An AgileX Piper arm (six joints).
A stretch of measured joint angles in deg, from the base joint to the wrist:
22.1 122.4 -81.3 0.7 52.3 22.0
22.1 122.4 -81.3 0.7 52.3 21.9
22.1 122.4 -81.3 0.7 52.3 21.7
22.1 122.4 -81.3 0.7 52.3 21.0
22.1 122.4 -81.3 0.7 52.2 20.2
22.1 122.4 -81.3 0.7 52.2 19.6
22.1 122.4 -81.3 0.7 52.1 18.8
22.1 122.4 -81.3 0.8 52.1 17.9
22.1 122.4 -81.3 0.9 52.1 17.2
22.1 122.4 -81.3 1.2 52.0 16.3
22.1 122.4 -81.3 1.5 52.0 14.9
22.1 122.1 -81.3 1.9 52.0 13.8
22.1 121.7 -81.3 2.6 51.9 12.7
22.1 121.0 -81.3 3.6 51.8 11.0
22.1 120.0 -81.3 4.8 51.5 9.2
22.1 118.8 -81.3 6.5 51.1 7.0
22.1 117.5 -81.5 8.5 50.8 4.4
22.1 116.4 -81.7 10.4 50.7 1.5
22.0 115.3 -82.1 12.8 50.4 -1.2
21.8 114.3 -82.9 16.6 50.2 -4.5
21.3 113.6 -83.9 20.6 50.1 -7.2
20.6 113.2 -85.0 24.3 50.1 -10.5
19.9 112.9 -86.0 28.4 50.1 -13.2
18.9 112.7 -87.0 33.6 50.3 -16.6
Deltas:
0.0 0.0 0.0 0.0 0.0 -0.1
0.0 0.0 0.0 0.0 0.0 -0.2
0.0 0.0 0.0 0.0 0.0 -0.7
0.0 0.0 0.0 0.0 -0.1 -0.8
0.0 0.0 0.0 0.0 0.0 -0.6
0.0 0.0 0.0 0.0 -0.1 -0.8
0.0 0.0 0.0 0.1 0.0 -0.9
0.0 0.0 0.0 0.1 0.0 -0.7
0.0 0.0 0.0 0.3 -0.1 -0.9
0.0 0.0 0.0 0.3 0.0 -1.4
0.0 -0.3 0.0 0.4 0.0 -1.1
0.0 -0.4 0.0 0.7 -0.1 -1.1
0.0 -0.7 0.0 1.0 -0.1 -1.7
0.0 -1.0 0.0 1.2 -0.3 -1.8
0.0 -1.2 0.0 1.7 -0.4 -2.2
0.0 -1.3 -0.2 2.0 -0.3 -2.6
0.0 -1.1 -0.2 1.9 -0.1 -2.9
-0.1 -1.1 -0.4 2.4 -0.3 -2.7
-0.2 -1.0 -0.8 3.8 -0.2 -3.3
-0.5 -0.7 -1.0 4.0 -0.1 -2.7
-0.7 -0.4 -1.1 3.7 0.0 -3.3
-0.7 -0.3 -1.0 4.1 0.0 -2.7
-1.0 -0.2 -1.0 5.2 0.2 -3.4

